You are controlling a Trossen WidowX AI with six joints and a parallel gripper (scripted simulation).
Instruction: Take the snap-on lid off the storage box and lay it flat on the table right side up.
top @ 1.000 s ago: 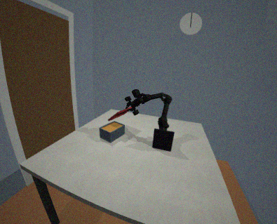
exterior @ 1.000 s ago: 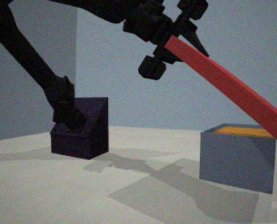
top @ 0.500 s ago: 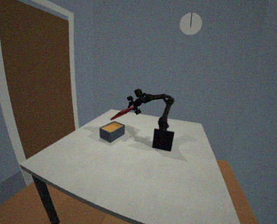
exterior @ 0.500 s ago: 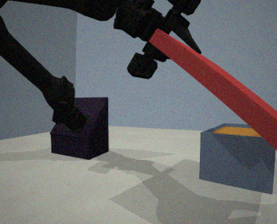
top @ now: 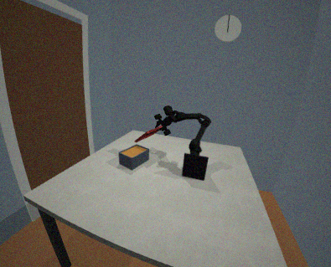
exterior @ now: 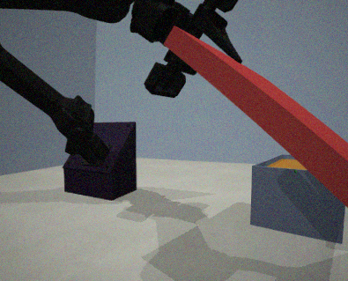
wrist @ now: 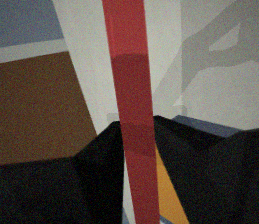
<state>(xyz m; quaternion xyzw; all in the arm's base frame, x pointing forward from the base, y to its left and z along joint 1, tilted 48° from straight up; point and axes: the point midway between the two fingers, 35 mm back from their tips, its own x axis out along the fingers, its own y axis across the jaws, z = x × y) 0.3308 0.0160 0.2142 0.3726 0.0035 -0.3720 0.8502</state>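
Now: gripper tip 60 mm short of the red lid, 20 mm to the left of it and 50 mm above it. The rest, counted from my gripper tip: storage box: 100 mm ahead, 190 mm to the left, 180 mm below.
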